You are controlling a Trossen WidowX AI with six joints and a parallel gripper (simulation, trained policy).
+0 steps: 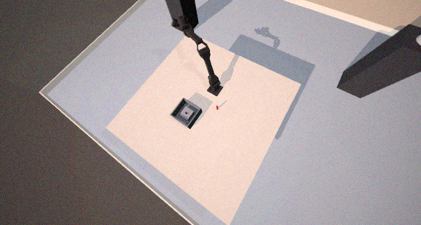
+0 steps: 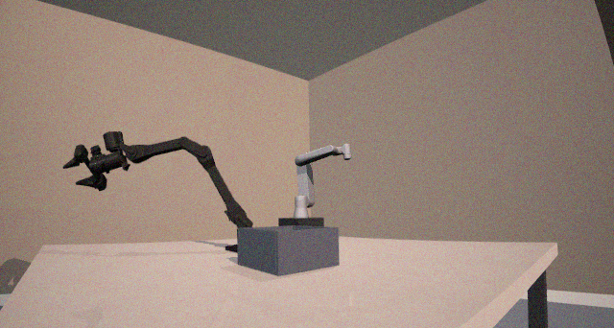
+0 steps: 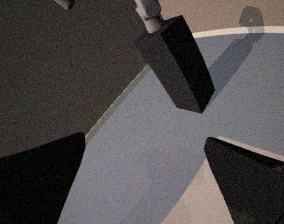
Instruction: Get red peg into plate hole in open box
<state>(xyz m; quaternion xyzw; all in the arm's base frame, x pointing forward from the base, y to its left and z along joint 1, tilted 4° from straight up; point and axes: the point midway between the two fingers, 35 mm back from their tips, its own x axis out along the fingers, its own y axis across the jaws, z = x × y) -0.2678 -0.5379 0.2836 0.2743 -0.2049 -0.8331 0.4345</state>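
The red peg is 46 cm ahead of my gripper tip, 70 cm to the left of it and 22 cm below it. Round my gripper tip: grey plate: 65 cm ahead, 50 cm to the left, 21 cm below; dark grey box: 65 cm ahead, 50 cm to the left, 23 cm below.
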